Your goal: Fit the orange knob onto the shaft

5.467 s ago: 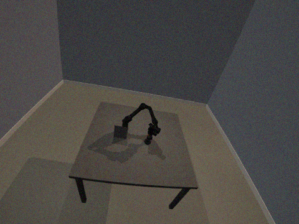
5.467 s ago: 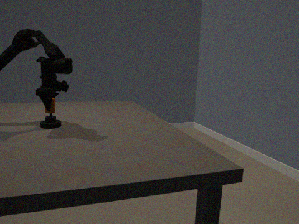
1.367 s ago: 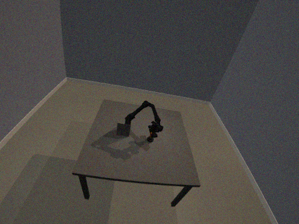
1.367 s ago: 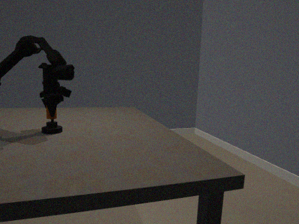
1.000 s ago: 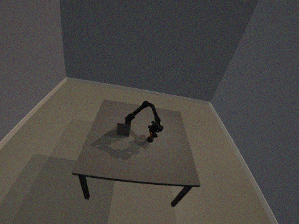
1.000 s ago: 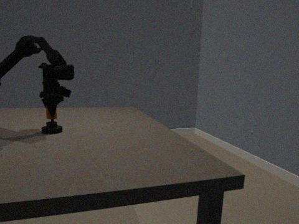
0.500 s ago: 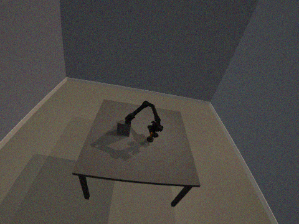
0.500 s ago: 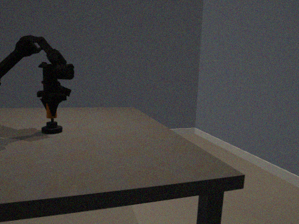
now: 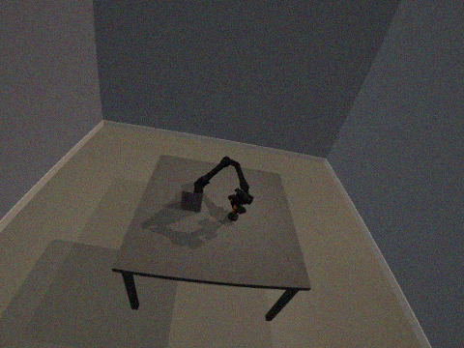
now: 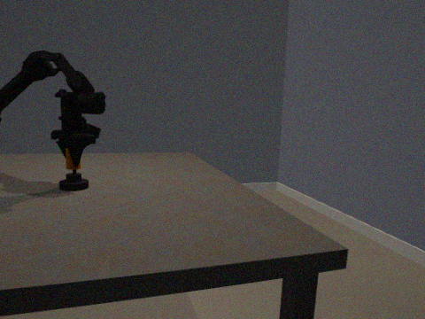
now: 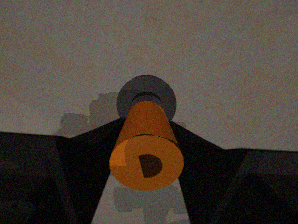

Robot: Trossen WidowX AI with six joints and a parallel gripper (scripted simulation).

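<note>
Right now my gripper tip is 20 mm below the orange knob. From my gripper tip the other things lie so: dark pedestal (40 mm below).
</note>
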